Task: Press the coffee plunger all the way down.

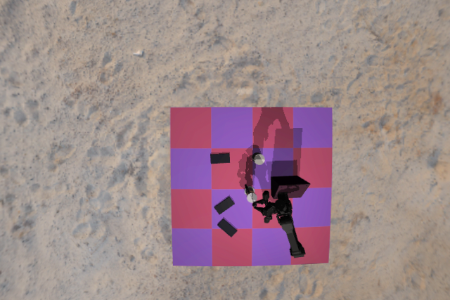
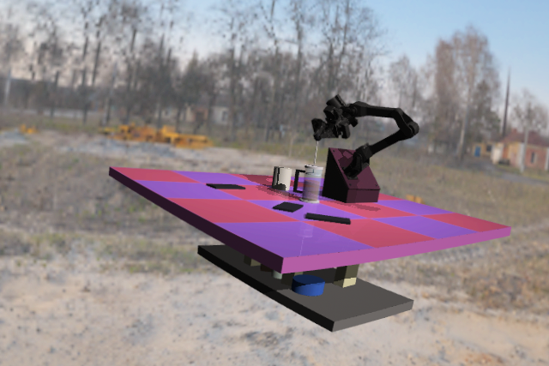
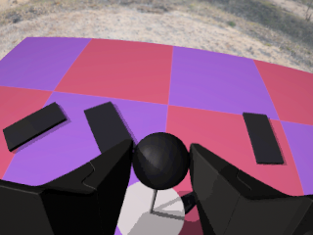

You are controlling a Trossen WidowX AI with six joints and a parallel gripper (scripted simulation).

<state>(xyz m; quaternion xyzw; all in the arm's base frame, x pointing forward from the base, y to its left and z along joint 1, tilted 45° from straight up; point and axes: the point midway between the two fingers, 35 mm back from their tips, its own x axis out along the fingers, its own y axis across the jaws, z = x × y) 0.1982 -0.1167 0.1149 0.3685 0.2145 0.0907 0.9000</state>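
Right now my gripper tip is 1 cm to the left of the coffee press and 13 cm above it. Round my gripper tip: white cup 9 cm behind, 26 cm to the right, 21 cm below.
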